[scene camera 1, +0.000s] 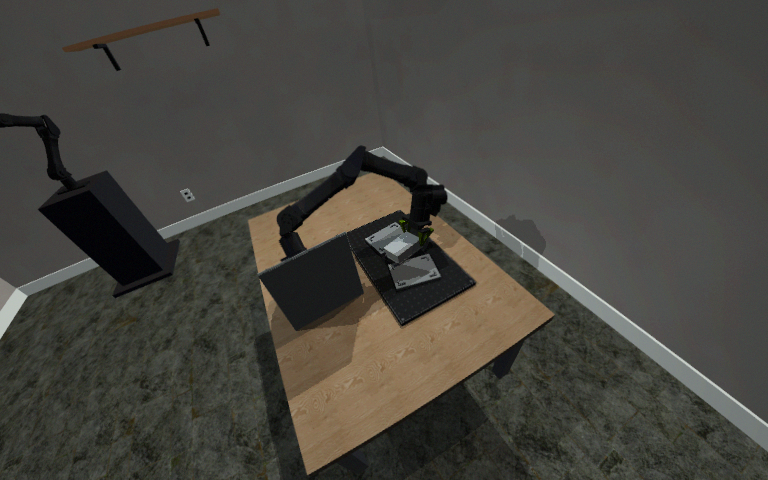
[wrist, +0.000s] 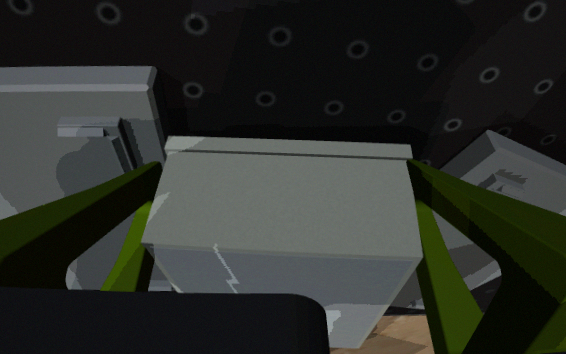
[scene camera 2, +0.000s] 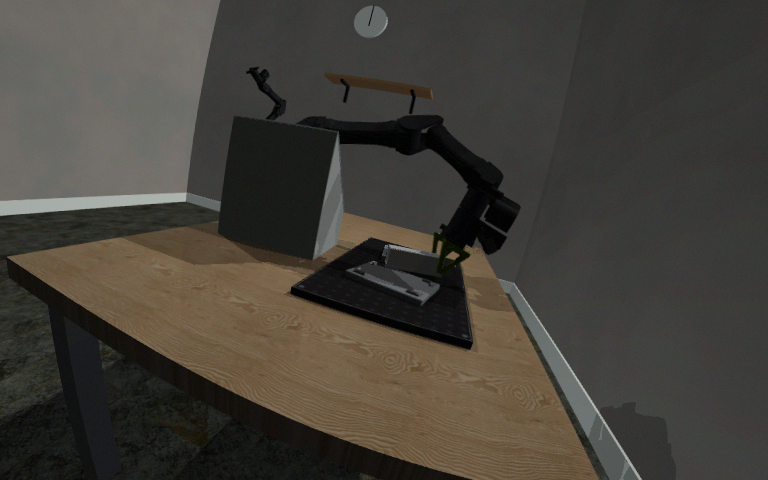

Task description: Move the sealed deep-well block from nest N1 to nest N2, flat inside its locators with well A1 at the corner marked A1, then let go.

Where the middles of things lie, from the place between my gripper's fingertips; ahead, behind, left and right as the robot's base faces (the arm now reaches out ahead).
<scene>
Right now my hand is 5 cm past the pale grey block (scene camera 1: pixel 403 247), 2 cm to the left of it and 1 cm below it. Also, from my hand: grey nest plate (scene camera 2: pixel 416 290): 12 cm to the right, 7 cm behind, 1 cm below.
</scene>
